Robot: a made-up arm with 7 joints. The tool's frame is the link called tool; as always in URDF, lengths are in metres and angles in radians.
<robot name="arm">
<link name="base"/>
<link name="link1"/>
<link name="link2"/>
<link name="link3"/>
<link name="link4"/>
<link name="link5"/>
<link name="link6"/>
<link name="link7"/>
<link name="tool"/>
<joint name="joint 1" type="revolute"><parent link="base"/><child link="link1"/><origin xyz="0 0 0" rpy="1.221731 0 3.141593"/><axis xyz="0 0 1"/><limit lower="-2.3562" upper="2.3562" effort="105" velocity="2.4"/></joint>
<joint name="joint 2" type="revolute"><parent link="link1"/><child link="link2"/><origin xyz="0 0 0" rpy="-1.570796 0 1.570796"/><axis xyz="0 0 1"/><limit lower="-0.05" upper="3.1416" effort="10" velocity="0.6"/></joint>
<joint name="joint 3" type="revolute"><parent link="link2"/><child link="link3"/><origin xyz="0 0 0" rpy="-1.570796 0 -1.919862"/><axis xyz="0 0 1"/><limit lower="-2.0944" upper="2.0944" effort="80" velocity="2.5"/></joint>
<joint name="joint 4" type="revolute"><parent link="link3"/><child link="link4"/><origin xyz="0 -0.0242 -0.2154" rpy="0 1.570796 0"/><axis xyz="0 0 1"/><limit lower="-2.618" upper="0.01" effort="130" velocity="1"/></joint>
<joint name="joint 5" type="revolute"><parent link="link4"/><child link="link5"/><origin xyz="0.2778 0.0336 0" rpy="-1.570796 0 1.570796"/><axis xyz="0 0 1"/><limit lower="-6.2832" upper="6.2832" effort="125" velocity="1.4"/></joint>
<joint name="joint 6" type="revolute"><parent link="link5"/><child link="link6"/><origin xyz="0 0 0" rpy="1.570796 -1.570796 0"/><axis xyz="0 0 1"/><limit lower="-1.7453" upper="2.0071" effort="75" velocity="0.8"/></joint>
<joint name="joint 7" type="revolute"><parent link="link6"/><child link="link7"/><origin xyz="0 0 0" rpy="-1.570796 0 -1.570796"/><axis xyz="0 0 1"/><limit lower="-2.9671" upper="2.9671" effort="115" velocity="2.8"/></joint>
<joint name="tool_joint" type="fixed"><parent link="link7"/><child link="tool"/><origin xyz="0 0 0" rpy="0 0 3.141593"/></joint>
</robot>
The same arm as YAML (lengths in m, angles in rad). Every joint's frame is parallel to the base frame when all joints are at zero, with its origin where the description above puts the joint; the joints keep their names.
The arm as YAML. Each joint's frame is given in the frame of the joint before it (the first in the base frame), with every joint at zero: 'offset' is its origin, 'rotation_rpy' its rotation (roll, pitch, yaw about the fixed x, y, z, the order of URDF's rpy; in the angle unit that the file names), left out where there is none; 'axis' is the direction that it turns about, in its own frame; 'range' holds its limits. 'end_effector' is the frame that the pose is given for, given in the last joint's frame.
length_unit: m
angle_unit: rad
chain:
  - id: joint 1
    offset: [0.0, 0.0, 0.0]
    axis: [0.0, 0.9397, 0.342]
    range: [-2.3562, 2.3562]
  - id: joint 2
    offset: [0.0, 0.0, 0.0]
    axis: "+x"
    range: [-0.05, 3.1416]
  - id: joint 3
    offset: [0.0, 0.0, 0.0]
    axis: "+z"
    range: [-2.0944, 2.0944]
  - id: joint 4
    offset: [0.0242, 0.0, -0.2154]
    axis: "+y"
    range: [-2.618, 0.01]
  - id: joint 5
    offset: [-0.0336, 0.0, -0.2778]
    axis: "+z"
    range: [-6.2832, 6.2832]
  - id: joint 6
    offset: [0.0, 0.0, 0.0]
    axis: "+y"
    range: [-1.7453, 2.0071]
  - id: joint 7
    offset: [0.0, 0.0, 0.0]
    axis: "+z"
    range: [-2.9671, 2.9671]
end_effector:
  offset: [0.0, 0.0, 0.0]
  rotation_rpy: [0.0, 0.0, 0.0]

